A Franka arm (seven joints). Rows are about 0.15 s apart.
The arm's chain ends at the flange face. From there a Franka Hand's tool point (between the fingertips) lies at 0.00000 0.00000 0.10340 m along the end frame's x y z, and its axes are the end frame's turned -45 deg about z.
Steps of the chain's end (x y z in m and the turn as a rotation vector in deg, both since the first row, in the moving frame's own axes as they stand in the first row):
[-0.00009 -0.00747 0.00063 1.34 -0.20 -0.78]
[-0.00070 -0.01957 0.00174 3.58 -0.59 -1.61]
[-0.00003 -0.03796 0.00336 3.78 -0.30 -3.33]
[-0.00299 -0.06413 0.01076 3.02 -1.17 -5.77]
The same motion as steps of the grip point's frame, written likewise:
[0.00666 -0.00732 0.00060 1.09 0.81 -0.78]
[0.01708 -0.01970 0.00153 2.95 2.11 -1.61]
[0.03110 -0.03219 0.00313 2.88 2.46 -3.33]
[0.04532 -0.05291 0.01059 2.96 1.31 -5.77]

